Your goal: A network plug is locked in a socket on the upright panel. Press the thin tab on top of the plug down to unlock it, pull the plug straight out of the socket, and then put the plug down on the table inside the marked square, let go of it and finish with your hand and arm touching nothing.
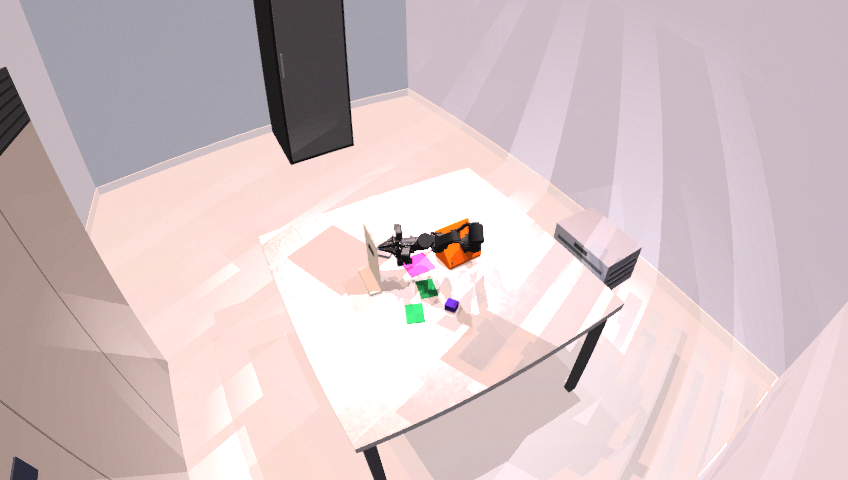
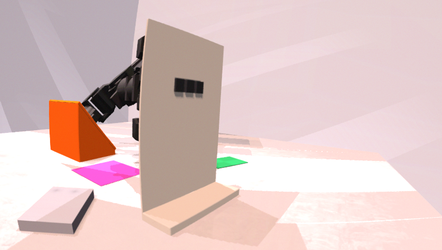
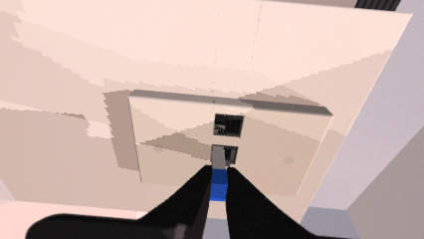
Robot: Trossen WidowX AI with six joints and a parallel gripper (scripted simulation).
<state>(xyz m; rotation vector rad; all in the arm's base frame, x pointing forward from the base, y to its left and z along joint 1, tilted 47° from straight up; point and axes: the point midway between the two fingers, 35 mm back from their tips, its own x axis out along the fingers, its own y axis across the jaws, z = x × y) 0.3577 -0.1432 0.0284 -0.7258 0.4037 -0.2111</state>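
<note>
My gripper tip is 18 cm past the magenta marked square, 2 cm to the right of it and 17 cm above it. Also, from my gripper tip: flat grey block 9 cm behind, 15 cm to the right, 17 cm below; beige panel 3 cm ahead, 1 cm to the right, 6 cm below; purple cube 15 cm behind, 31 cm to the left, 16 cm below.
</note>
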